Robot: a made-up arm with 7 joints. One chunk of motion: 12 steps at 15 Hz.
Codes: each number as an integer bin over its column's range. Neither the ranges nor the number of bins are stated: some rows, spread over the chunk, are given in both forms.
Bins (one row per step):
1: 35 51 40 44 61 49 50
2: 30 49 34 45 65 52 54
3: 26 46 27 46 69 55 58
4: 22 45 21 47 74 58 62
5: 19 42 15 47 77 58 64
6: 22 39 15 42 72 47 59
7: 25 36 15 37 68 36 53
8: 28 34 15 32 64 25 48
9: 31 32 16 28 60 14 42
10: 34 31 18 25 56 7 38
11: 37 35 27 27 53 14 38
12: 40 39 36 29 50 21 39
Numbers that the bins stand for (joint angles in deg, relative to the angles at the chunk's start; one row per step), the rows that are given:
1: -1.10 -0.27 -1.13 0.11 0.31 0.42 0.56
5: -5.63 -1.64 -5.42 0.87 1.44 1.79 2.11
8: -3.08 -2.85 -5.42 -2.92 0.53 -3.21 0.33
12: 0.31 -2.09 -1.82 -3.68 -0.46 -3.82 -0.67
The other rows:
2: -2.52 -0.58 -2.16 0.36 0.60 0.88 1.00
3: -3.65 -1.03 -3.36 0.62 0.88 1.33 1.44
4: -4.78 -1.18 -4.39 0.87 1.23 1.79 1.89
6: -4.78 -2.09 -5.42 -0.39 1.09 0.12 1.56
7: -3.93 -2.55 -5.42 -1.66 0.81 -1.55 0.89
9: -2.23 -3.15 -5.25 -3.93 0.24 -4.88 -0.33
10: -1.38 -3.30 -4.91 -4.69 -0.04 -5.94 -0.78
11: -0.54 -2.70 -3.36 -4.18 -0.25 -4.88 -0.78

